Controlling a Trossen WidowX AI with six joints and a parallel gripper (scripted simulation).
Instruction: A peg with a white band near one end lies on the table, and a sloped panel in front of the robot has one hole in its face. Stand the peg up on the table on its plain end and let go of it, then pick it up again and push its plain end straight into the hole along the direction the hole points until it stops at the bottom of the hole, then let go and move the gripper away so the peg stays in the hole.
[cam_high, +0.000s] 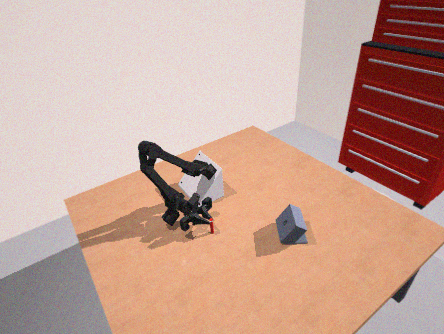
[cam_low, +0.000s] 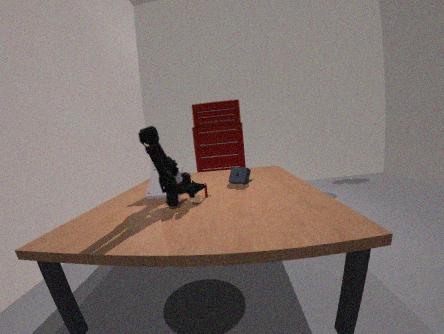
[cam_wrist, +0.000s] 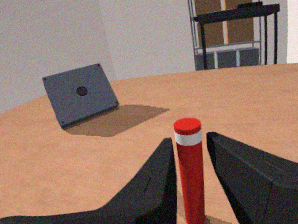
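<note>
The peg lies 10 mm below my gripper tip. From my gripper tip the other things lie so: grey sloped panel: 280 mm to the left, 180 mm ahead, 20 mm below.
</note>
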